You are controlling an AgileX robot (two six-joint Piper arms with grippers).
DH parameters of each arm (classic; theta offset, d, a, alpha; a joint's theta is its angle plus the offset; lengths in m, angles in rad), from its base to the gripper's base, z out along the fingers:
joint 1: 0 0.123 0 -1.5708
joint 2: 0.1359 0 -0.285 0
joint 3: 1.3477 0 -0.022 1.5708
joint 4: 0 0.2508 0 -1.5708
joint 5: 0 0 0.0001 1.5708
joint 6: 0 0.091 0 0
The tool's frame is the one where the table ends.
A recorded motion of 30 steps. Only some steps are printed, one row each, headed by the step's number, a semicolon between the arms.
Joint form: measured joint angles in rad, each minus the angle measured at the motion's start. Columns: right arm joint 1, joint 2, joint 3, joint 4, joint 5, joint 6; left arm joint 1, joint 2, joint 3, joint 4, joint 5, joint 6.
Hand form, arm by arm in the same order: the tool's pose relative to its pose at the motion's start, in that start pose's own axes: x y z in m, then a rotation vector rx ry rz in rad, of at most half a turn. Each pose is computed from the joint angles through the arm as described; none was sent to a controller.
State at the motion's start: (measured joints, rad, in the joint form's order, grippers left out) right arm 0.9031 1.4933 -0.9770 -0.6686 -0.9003 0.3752; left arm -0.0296 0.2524 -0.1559 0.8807 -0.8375 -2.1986
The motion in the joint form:
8: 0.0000 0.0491 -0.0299 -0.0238 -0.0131 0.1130; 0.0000 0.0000 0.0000 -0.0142 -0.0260 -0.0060
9: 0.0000 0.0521 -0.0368 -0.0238 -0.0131 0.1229; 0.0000 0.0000 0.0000 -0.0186 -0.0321 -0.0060
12: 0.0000 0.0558 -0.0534 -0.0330 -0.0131 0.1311; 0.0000 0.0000 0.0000 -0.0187 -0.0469 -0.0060
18: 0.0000 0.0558 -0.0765 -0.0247 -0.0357 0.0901; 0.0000 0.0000 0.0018 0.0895 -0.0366 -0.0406
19: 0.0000 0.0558 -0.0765 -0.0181 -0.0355 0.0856; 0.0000 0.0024 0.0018 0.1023 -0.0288 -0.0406
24: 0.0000 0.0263 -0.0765 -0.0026 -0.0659 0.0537; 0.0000 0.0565 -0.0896 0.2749 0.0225 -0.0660
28: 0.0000 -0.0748 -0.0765 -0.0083 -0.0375 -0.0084; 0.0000 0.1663 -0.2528 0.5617 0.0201 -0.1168
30: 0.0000 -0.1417 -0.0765 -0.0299 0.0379 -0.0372; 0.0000 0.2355 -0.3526 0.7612 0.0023 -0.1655
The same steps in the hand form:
8: 0.0110 -0.0017 0.0083 -0.0230 0.0126 0.1078; 0.0006 -0.0025 0.0000 0.0273 0.0067 -0.0154
9: 0.0103 -0.0024 0.0096 -0.0229 0.0093 0.1158; 0.0007 -0.0031 -0.0001 0.0342 0.0076 -0.0182
12: 0.0077 -0.0036 0.0122 -0.0292 0.0013 0.1120; 0.0014 -0.0042 -0.0001 0.0462 0.0162 -0.0182
18: -0.0006 -0.0056 0.0153 -0.0318 -0.0425 0.0647; 0.0071 0.0016 -0.0005 -0.0131 0.0760 0.0170
19: -0.0008 -0.0060 0.0153 -0.0269 -0.0445 0.0643; 0.0072 0.0031 -0.0003 -0.0269 0.0790 0.0243
24: -0.0157 -0.0054 0.0123 -0.0260 -0.1033 0.0270; 0.0010 -0.0037 0.0131 -0.1161 0.1413 0.1412
28: -0.0533 -0.0027 0.0007 -0.0093 -0.1636 -0.0884; -0.0100 -0.0172 0.0368 -0.2147 0.2863 0.3235
30: -0.0725 -0.0013 -0.0078 0.0147 -0.1457 -0.1624; -0.0175 -0.0217 0.0498 -0.2900 0.3893 0.4322

